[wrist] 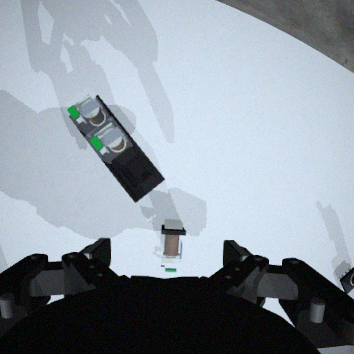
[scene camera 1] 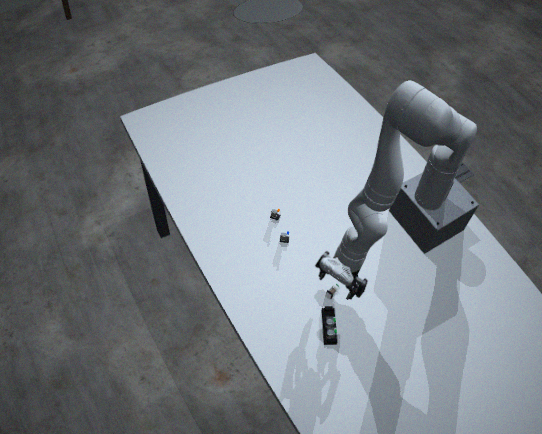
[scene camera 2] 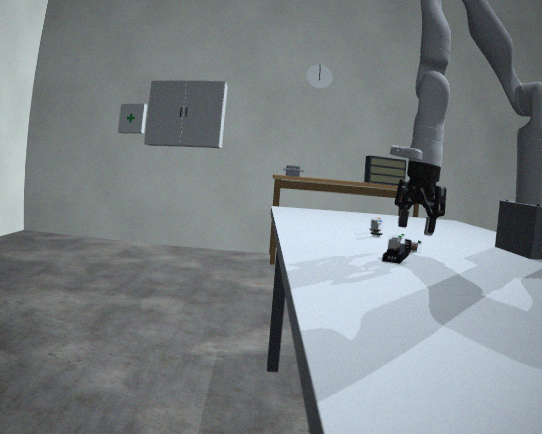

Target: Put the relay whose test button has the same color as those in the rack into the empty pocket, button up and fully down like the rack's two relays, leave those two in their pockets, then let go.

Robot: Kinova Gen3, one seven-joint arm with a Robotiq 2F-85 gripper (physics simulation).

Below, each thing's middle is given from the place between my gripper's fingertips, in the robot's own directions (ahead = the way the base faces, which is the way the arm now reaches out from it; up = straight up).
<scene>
My gripper is now 60 mm short of the black rack [wrist: 134,171], 80 mm to the right of it and 40 mm above it.
</scene>
